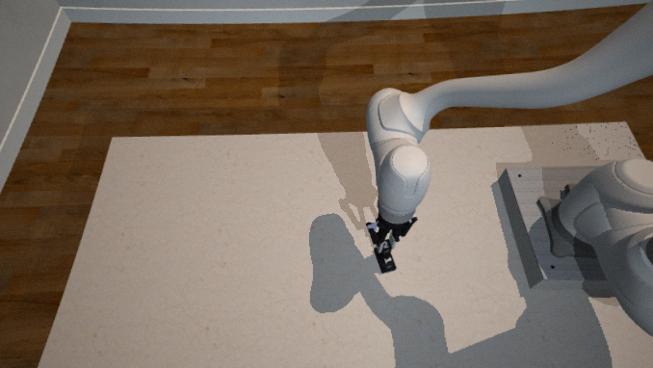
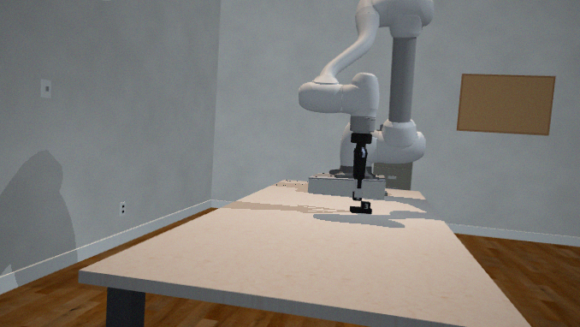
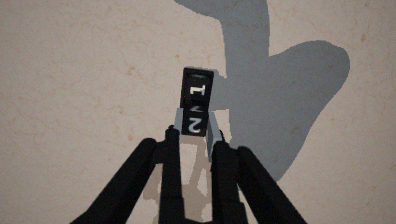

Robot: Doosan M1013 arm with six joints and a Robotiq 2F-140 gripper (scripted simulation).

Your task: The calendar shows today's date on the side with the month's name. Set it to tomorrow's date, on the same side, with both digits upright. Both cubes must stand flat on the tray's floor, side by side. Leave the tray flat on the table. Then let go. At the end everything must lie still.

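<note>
Now: the black cube 3 cm below my hand. The rest, counted from my hand: black tray: 1 cm behind, 2 cm to the left, 8 cm below.
</note>
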